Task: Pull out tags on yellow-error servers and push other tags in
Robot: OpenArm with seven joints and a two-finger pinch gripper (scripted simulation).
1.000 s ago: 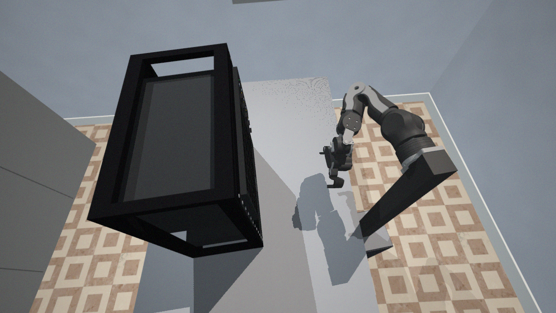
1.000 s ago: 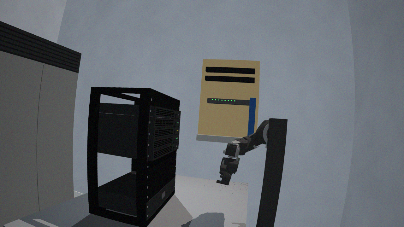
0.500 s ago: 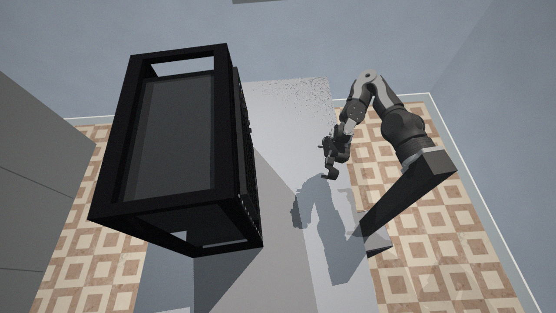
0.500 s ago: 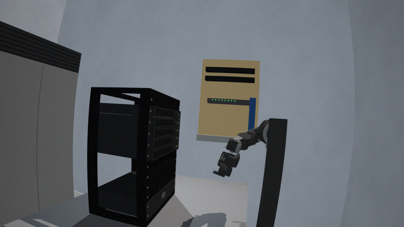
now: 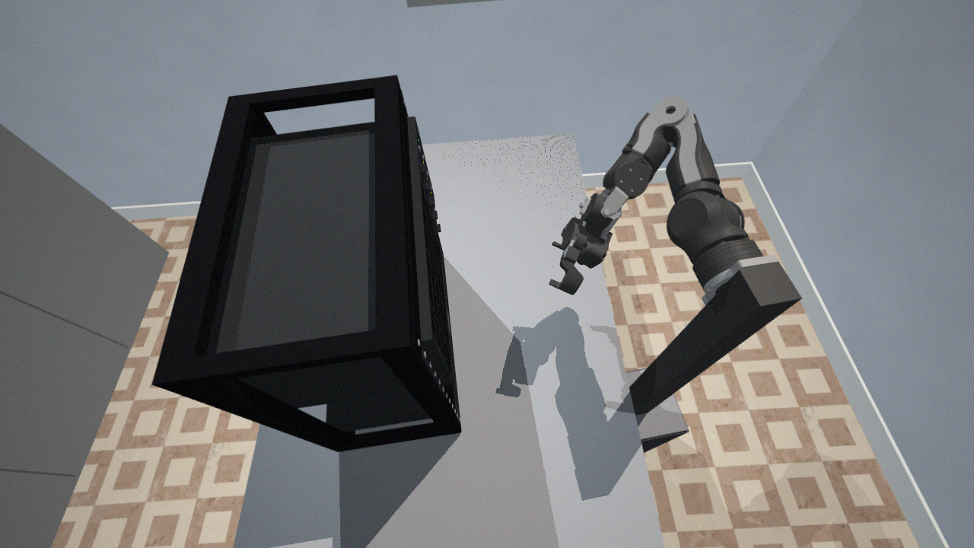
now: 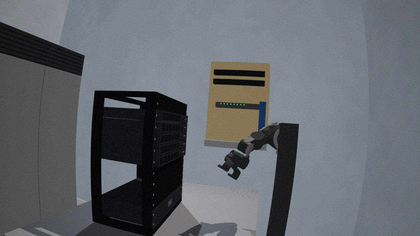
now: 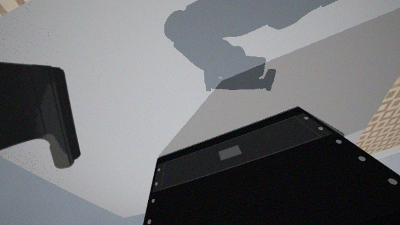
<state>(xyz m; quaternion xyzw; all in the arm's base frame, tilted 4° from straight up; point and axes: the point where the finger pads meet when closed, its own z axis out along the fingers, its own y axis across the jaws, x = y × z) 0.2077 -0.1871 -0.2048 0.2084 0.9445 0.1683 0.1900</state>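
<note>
My gripper is now 24 cm short of the grey locate button, 19 cm to the left of it and 16 cm below it.
</note>
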